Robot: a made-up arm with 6 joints.
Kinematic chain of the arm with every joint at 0, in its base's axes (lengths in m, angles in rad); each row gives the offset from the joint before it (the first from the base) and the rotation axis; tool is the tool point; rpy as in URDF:
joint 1: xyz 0 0 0.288 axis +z
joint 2: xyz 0 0 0 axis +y
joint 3: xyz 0.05 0 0.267 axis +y
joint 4: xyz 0.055 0 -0.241 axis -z
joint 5: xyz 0 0 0 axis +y
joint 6: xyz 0.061 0 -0.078 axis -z
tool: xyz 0 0 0 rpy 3.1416 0 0
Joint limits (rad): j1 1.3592..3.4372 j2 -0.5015..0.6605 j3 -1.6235..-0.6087 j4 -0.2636..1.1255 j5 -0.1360..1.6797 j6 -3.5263..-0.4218
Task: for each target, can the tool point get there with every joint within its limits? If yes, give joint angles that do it. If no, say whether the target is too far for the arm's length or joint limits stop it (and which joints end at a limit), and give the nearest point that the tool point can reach.
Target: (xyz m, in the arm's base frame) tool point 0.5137 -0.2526 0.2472
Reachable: no: joint limits stop it (at a limit: joint 1, joint 2, joint 3, joint 4, joint 5) | nearest point 0.0554 0.1537 0.1768 | short by 0.616 m
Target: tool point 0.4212 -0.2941 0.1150
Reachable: no: joint limits stop it (at a limit: joint 1, joint 2, joint 3, joint 4, joint 5) | nearest point 0.0554 0.1537 0.1768 | short by 0.581 m
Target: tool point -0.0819 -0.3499 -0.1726
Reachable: no: joint limits stop it (at a limit: joint 1, joint 2, joint 3, joint 4) | nearest point -0.1911 -0.1142 0.1468 | short by 0.412 m
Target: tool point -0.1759 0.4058 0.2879
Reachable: yes | joints 1.9835 0.4877 -1.1958 0.1134 0.5199 -2.8743
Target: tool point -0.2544 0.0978 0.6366
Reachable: yes | joints 2.6947 -0.3814 -1.3541 0.6758 1.0228 -2.1442
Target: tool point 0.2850 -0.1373 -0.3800
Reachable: no: too far | nearest point 0.0533 0.1865 0.1415 | short by 0.656 m
